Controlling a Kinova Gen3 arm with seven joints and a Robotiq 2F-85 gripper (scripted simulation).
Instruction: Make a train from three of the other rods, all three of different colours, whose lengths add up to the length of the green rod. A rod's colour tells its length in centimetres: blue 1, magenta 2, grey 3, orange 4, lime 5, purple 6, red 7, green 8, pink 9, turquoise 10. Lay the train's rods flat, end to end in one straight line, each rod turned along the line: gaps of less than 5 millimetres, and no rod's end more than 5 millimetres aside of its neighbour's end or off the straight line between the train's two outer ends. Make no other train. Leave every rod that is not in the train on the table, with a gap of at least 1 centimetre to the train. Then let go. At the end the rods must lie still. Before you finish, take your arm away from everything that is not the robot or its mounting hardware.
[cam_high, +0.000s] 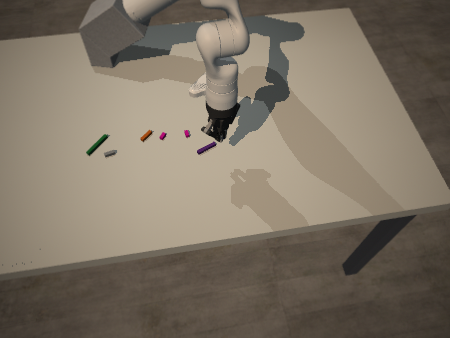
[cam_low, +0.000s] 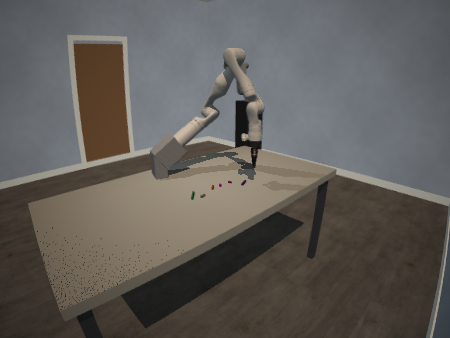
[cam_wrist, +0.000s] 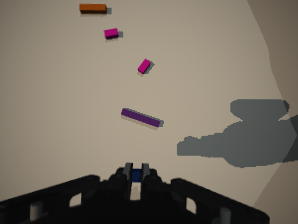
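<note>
My gripper is now 22 cm to the left of the orange rod, 11 cm above it and 8 cm past it. From my hand the other things lie so: grey rod: 32 cm to the right, 11 cm below, 1 cm behind; purple rod: 11 cm below, 4 cm to the right, 3 cm behind; blue rod: 2 cm below.
</note>
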